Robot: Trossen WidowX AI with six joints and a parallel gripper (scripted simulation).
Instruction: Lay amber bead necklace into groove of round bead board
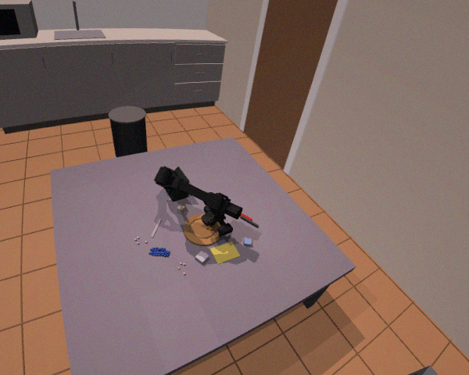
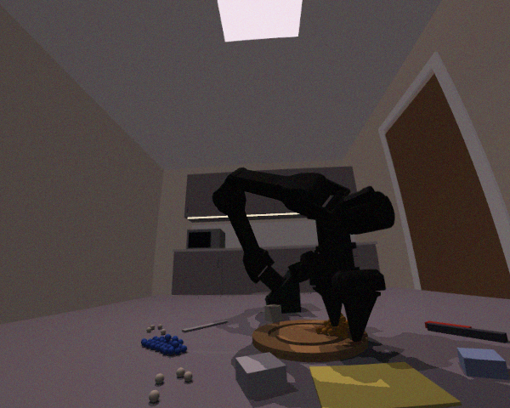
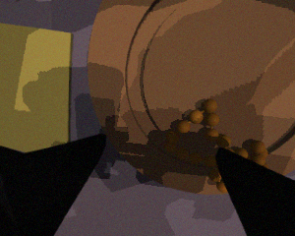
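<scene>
Right now my gripper tip is 40 mm past the round wooden bead board, 50 mm to the left of it and 10 mm above it. The rest, counted from my gripper tip: blue block (140 mm ahead, 100 mm to the left, 10 mm below); grey block (100 mm ahead, 150 mm to the right, 10 mm below); yellow pad (130 mm ahead, 30 mm to the right, 20 mm below).
</scene>
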